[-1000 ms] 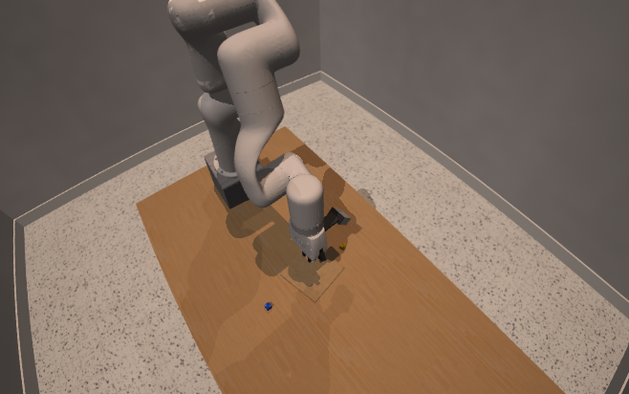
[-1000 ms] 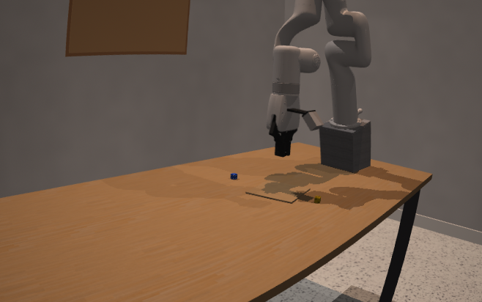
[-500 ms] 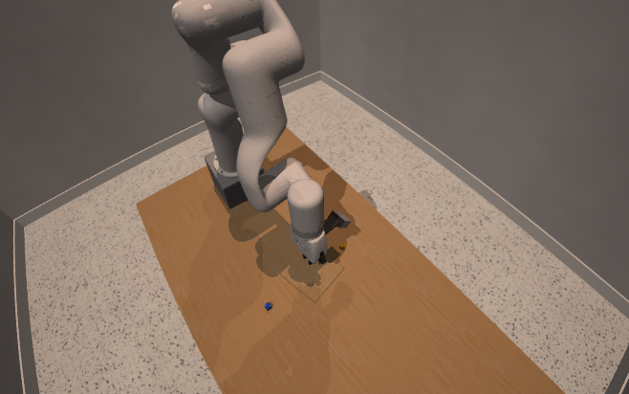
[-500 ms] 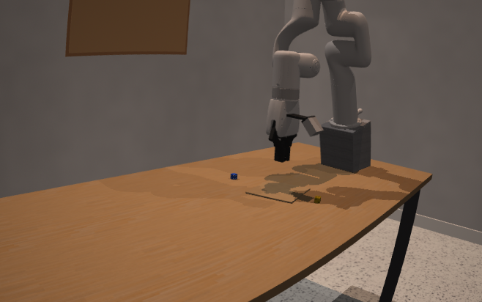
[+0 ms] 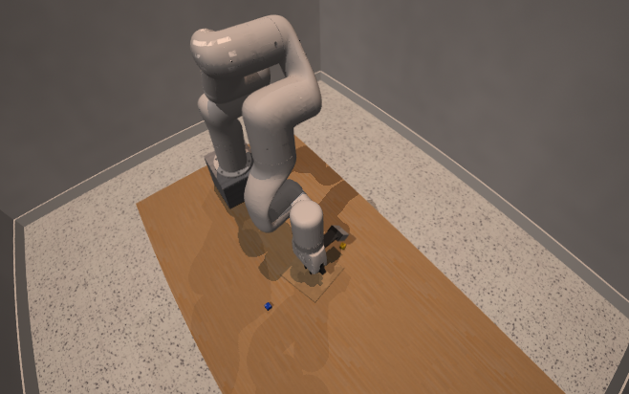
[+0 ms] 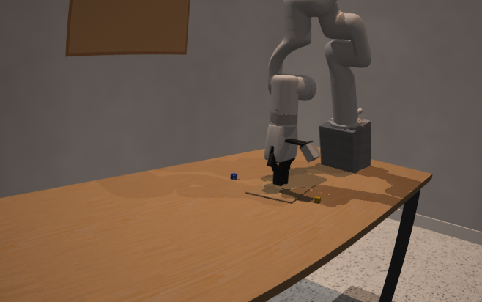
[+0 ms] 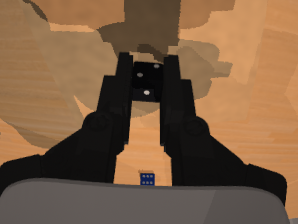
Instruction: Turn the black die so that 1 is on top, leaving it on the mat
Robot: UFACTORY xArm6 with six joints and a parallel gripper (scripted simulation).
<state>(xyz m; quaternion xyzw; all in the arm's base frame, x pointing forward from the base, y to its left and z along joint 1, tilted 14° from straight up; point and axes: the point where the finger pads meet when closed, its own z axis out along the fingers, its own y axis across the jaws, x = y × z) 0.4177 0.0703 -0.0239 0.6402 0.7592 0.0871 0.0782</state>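
Right now my hand is 40 mm above the tan mat. Round my hand: yellow die (130 mm to the left, 30 mm below, 20 mm behind); then black die (10 mm below); then blue die (170 mm to the right, 40 mm ahead, 30 mm below).
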